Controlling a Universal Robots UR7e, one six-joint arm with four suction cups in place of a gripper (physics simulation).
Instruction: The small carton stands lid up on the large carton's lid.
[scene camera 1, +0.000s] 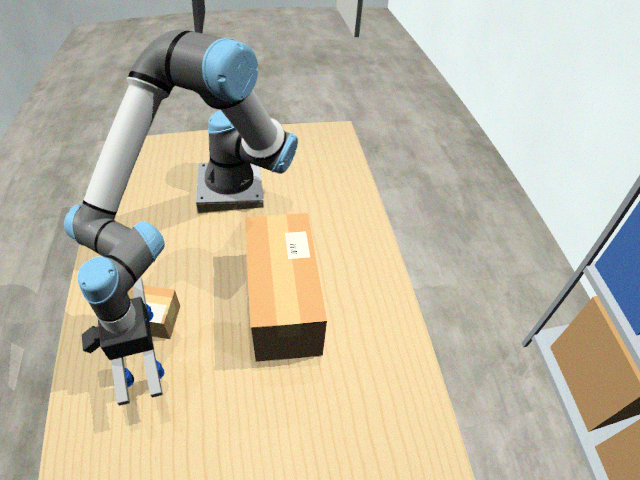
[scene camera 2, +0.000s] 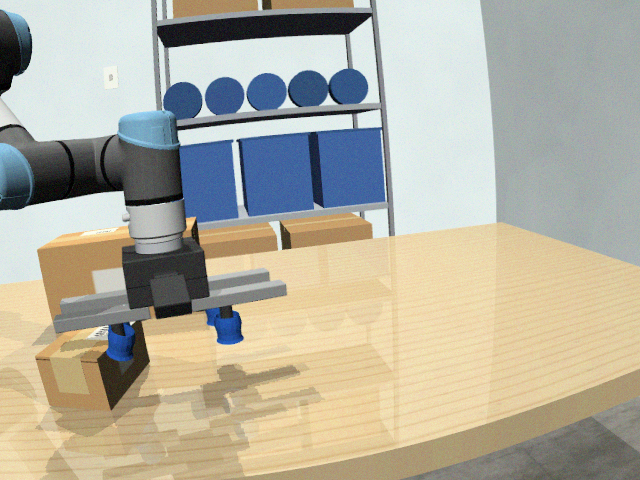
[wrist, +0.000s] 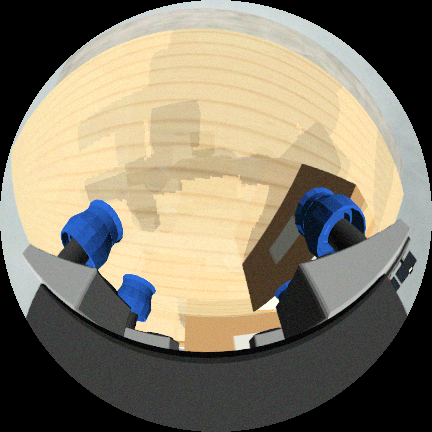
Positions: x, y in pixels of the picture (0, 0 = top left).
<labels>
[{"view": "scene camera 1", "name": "small carton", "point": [164, 303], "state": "gripped by the suction head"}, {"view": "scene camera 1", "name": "large carton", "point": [288, 320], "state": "on the table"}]
</labels>
